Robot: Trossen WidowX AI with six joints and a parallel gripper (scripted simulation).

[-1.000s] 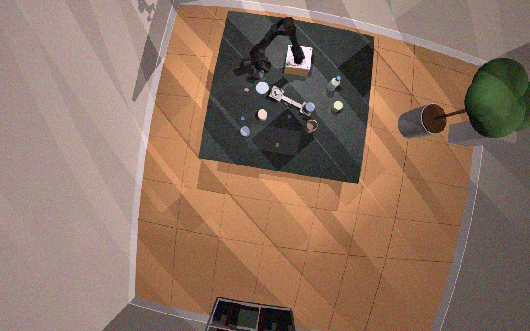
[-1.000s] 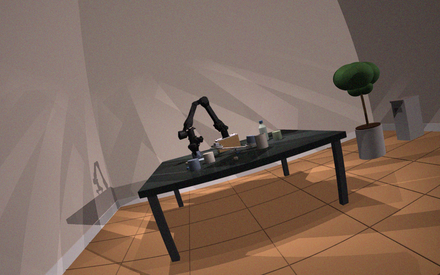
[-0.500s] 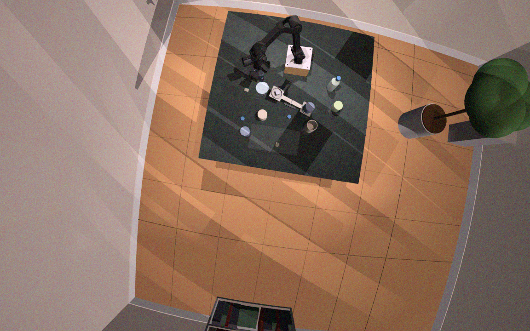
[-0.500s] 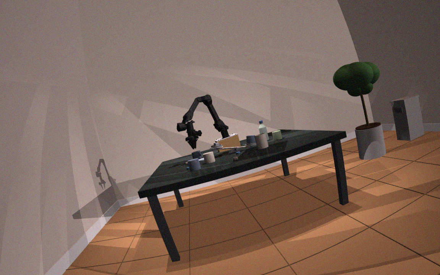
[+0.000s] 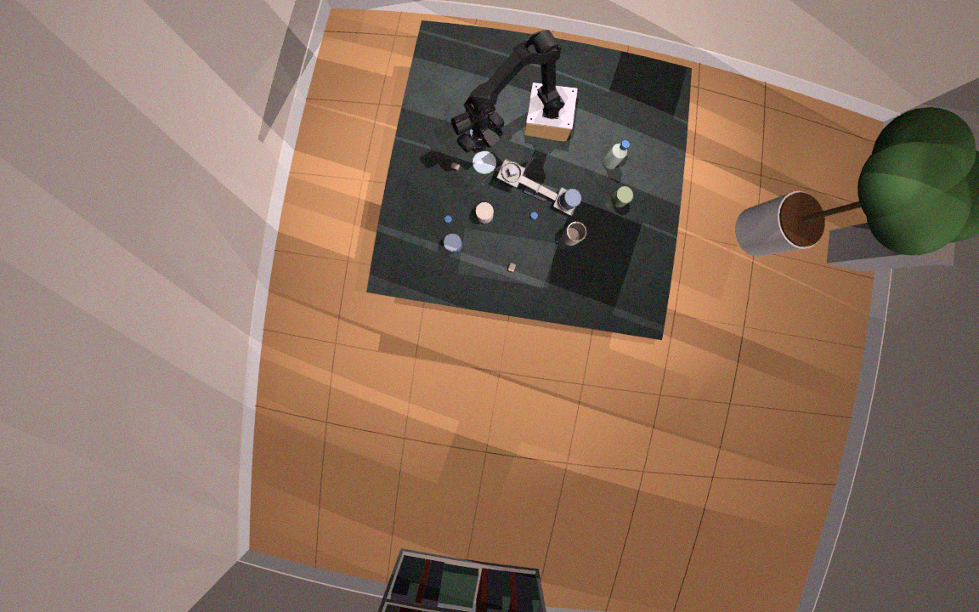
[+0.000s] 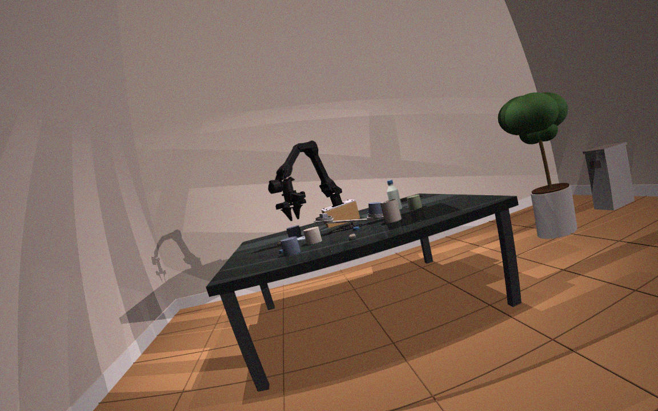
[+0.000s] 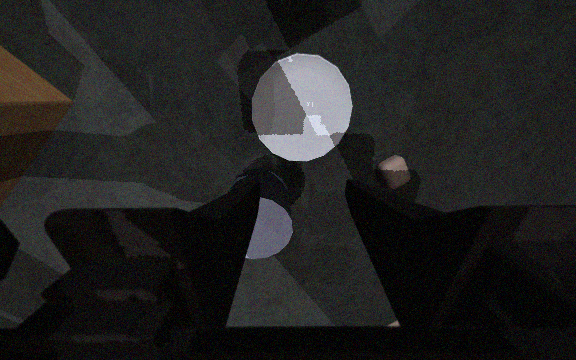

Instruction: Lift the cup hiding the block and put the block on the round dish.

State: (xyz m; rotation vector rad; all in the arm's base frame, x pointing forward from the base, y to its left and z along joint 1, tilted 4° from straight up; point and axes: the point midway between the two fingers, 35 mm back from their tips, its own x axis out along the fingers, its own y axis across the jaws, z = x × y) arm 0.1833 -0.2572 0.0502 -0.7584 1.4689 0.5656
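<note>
The grey block lies 90 mm ahead of my gripper tip, 140 mm to the left of it and 10 mm below it. From my gripper tip the other things lie so: round grey dish 30 mm ahead, 20 mm to the left, 100 mm below; then cream cup 280 mm ahead, 60 mm to the left, 60 mm below; then balance beam 120 mm ahead, 260 mm to the left, 60 mm below.
</note>
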